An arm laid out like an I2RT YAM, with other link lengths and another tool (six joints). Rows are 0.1 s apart.
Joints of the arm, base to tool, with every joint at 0 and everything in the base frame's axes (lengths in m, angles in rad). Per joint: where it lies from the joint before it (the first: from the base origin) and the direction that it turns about. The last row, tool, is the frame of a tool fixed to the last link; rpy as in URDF.
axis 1: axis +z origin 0 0 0.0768
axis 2: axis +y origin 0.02 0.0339 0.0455
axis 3: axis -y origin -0.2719 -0.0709 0
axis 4: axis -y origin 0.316 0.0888 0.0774
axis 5: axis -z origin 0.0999 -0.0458 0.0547
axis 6: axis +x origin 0.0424 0 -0.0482
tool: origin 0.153 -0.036 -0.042 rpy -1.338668 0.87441 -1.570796
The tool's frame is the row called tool.
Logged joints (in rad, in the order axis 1, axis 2, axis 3, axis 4, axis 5, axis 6), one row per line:
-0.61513, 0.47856, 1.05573, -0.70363, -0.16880, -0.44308
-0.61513, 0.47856, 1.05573, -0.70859, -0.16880, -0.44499
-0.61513, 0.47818, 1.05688, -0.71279, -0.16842, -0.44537
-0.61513, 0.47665, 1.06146, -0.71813, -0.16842, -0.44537
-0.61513, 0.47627, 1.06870, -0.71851, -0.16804, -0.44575
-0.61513, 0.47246, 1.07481, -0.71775, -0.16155, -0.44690
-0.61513, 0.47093, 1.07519, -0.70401, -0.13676, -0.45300
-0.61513, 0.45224, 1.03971, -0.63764, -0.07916, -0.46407
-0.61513, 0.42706, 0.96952, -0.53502, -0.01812, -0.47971
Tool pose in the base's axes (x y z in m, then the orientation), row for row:
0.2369, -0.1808, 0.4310, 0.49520, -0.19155, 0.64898, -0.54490
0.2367, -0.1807, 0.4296, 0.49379, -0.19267, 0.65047, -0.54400
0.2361, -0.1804, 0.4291, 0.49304, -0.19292, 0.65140, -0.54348
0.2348, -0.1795, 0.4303, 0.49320, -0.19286, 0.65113, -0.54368
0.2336, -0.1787, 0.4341, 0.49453, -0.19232, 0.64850, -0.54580
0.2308, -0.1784, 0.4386, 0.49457, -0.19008, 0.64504, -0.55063
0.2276, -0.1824, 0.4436, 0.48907, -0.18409, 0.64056, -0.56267
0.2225, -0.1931, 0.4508, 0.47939, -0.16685, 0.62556, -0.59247
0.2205, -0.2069, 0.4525, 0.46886, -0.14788, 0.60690, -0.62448
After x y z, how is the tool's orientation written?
As a quaternion, w x y z.
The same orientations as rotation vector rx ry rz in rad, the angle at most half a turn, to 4 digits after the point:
-0.4642, 1.5728, -1.3205
-0.4672, 1.5774, -1.3192
-0.4680, 1.5801, -1.3184
-0.4678, 1.5794, -1.3187
-0.4662, 1.5721, -1.3231
-0.4608, 1.5637, -1.3348
-0.4473, 1.5566, -1.3673
-0.4072, 1.5266, -1.4458
-0.3626, 1.4880, -1.5311

